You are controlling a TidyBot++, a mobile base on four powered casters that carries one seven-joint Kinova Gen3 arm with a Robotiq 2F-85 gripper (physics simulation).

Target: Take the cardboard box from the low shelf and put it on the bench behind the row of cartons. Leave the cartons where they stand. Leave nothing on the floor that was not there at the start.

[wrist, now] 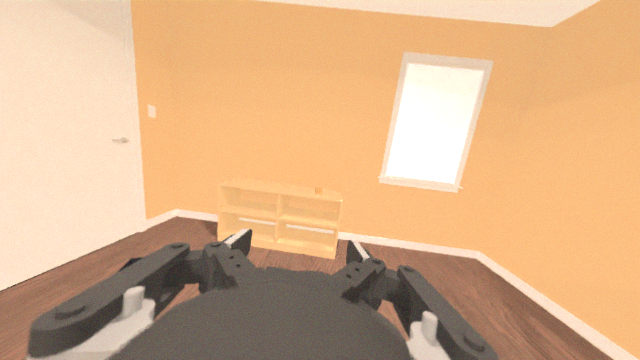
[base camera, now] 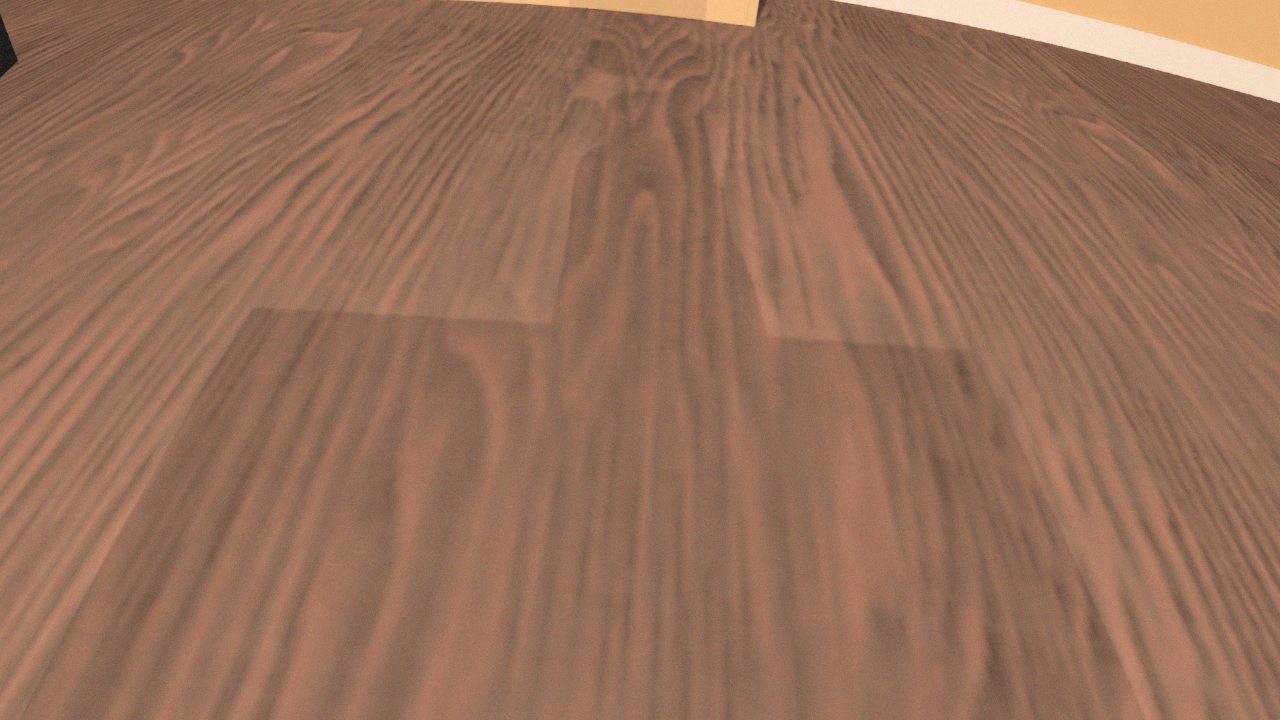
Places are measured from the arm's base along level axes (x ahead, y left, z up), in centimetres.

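Pixels of known places: gripper, fingertip midpoint: (wrist: 299,245).
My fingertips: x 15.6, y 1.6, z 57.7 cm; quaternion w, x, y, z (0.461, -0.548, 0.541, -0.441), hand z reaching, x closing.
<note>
Ahead of a thing's pixels: the offset from my fingertips to its middle. "pt": to the spot under its first point. Level surfaces: height alone.
A low, light wooden shelf {dz -36.3 cm} (wrist: 260,187) with two rows of two open compartments stands against the far wall in the wrist view. A very small orange-brown box {dy -5.0, dx +156.4, dz -33.8 cm} (wrist: 318,191) sits on its top board, right of the middle. In the base camera view the bottom edge of what looks like the same shelf (base camera: 662,8) shows at the top. My gripper (wrist: 299,245) is open and empty, well short of the shelf, its fingertips overlapping the shelf's lower part in the picture. The bench and the row of cartons do not show in either view.
A white door (wrist: 65,125) stands at the left. A bright window (wrist: 435,125) is in the far orange wall, above and right of the shelf. A white baseboard (wrist: 410,245) (base camera: 1118,44) runs along the wall. A dark object {pt dy +107.7, dx +104.9, dz -94.2 cm} (base camera: 5,49) shows at the base view's left edge.
</note>
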